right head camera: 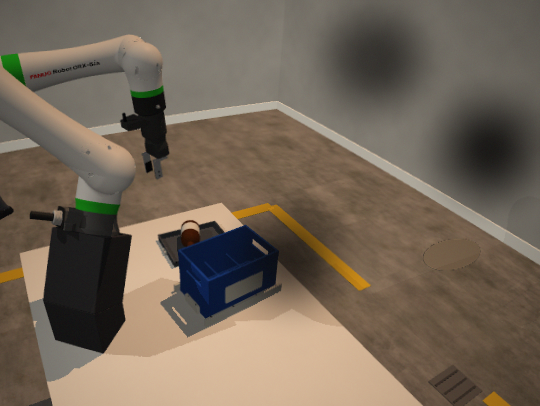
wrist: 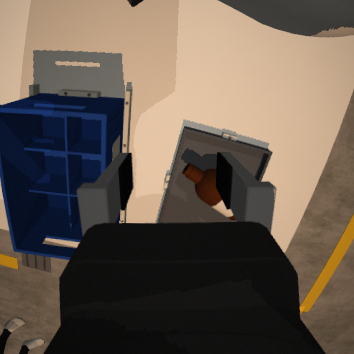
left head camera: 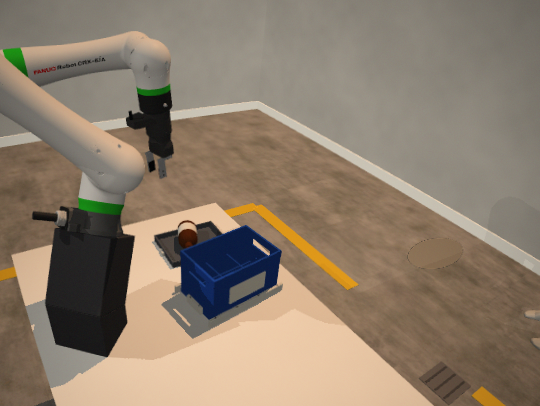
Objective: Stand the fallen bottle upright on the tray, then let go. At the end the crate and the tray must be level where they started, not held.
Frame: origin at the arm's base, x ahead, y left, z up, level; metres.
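Seen in the pictures: gripper, fingertip midpoint: (right head camera: 154, 174) (wrist: 174, 169) (left head camera: 157, 174); arm's base at its link origin: (right head camera: 93, 231) (left head camera: 96, 232).
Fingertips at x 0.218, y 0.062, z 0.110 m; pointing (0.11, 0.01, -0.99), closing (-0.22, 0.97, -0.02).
Pixels of each thing's top centre, then the offset from my fingertips to it. Level surfaces: height alone.
- brown bottle at its top centre: (wrist: 217, 196) (left head camera: 187, 230) (right head camera: 190, 230) dx +0.165, dy +0.126, dz -0.334 m
- blue crate at its top centre: (wrist: 50, 193) (left head camera: 231, 250) (right head camera: 228, 250) dx +0.177, dy -0.168, dz -0.238 m
- pale table at its surface level: dz -0.413 m
A brown bottle (left head camera: 188, 235) (right head camera: 190, 234) (wrist: 206, 186) with a white label lies on its side in the dark tray (left head camera: 171, 256) (right head camera: 172, 255) (wrist: 176, 202). In the wrist view its neck points up and left, and the right finger hides part of its body. The tray lies flat on the table. The blue crate (left head camera: 245, 288) (right head camera: 242, 287) (wrist: 67, 170) stands level beside the tray, with its inner dividers showing. My gripper (left head camera: 156, 172) (right head camera: 153, 171) (wrist: 174, 169) is open and empty, pointing down, high above the tray and the bottle.
The crate stands on a grey plate (left head camera: 192, 326) (right head camera: 190, 325) (wrist: 45, 75) with raised edges. The pale table (left head camera: 280, 360) (right head camera: 280, 360) (wrist: 215, 75) carries the black robot base (left head camera: 87, 290) (right head camera: 85, 287). Yellow lines (left head camera: 310, 250) (right head camera: 322, 250) (wrist: 330, 265) mark the floor past the table edge.
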